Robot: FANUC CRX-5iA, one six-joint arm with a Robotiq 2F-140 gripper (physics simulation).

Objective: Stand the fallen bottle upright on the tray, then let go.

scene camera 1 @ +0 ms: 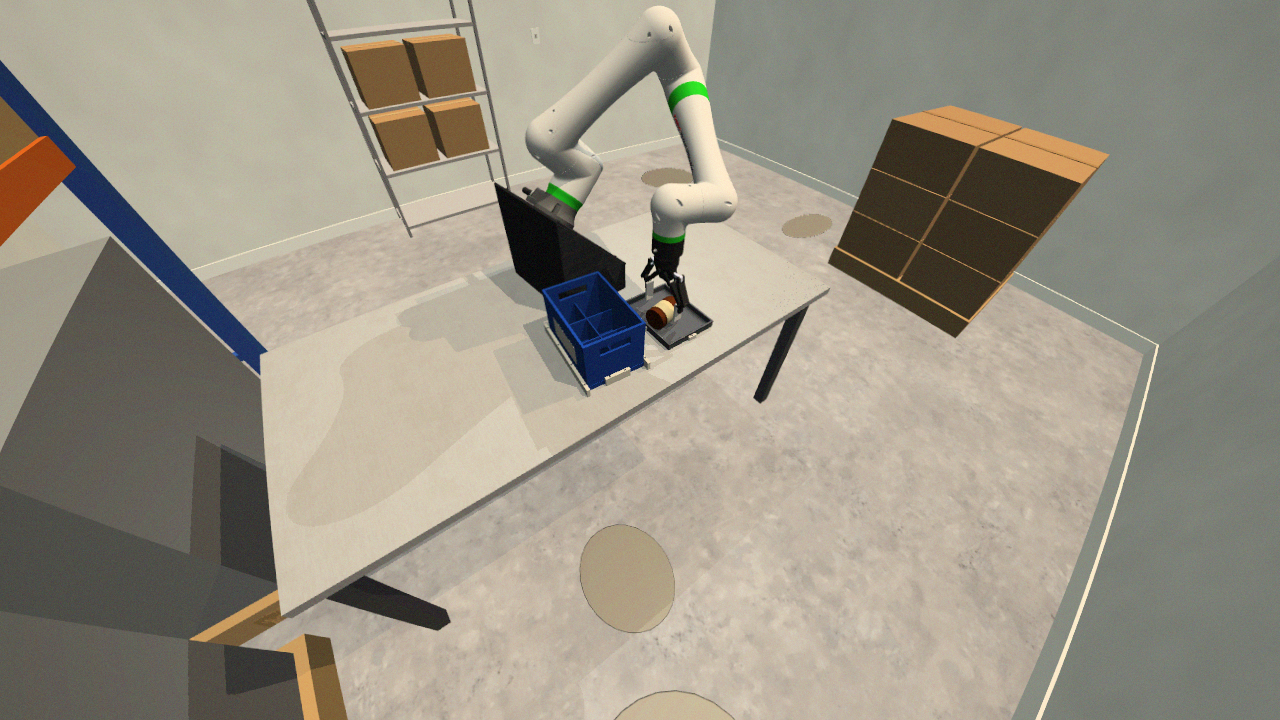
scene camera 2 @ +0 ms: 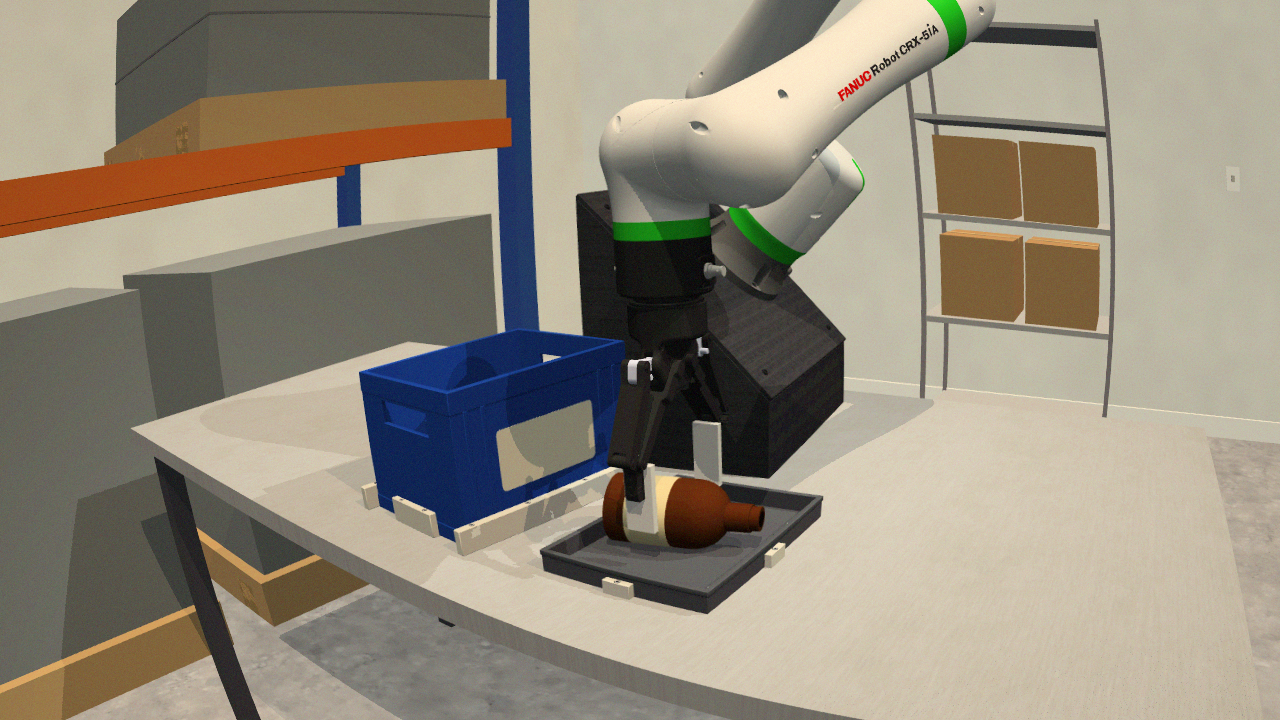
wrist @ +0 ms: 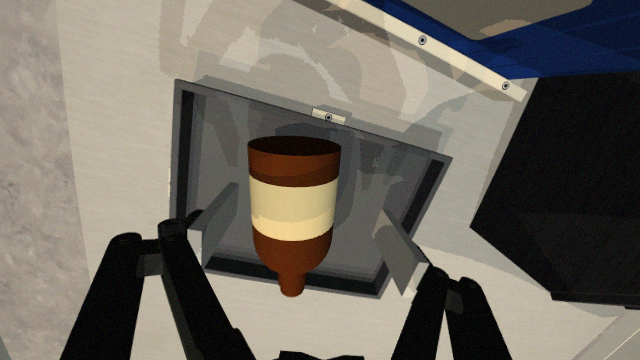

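The brown bottle with a cream label lies on its side on the dark grey tray. In scene camera 2 its neck points right and its base points left, toward the blue crate. My gripper is open and points down over the bottle. Its pale finger pads stand on either side of the bottle, with gaps seen in the wrist view. In scene camera 2 the near pad hides part of the label.
A blue crate with compartments stands close beside the tray, edged by pale strips. The black robot base block stands behind the tray on the table.
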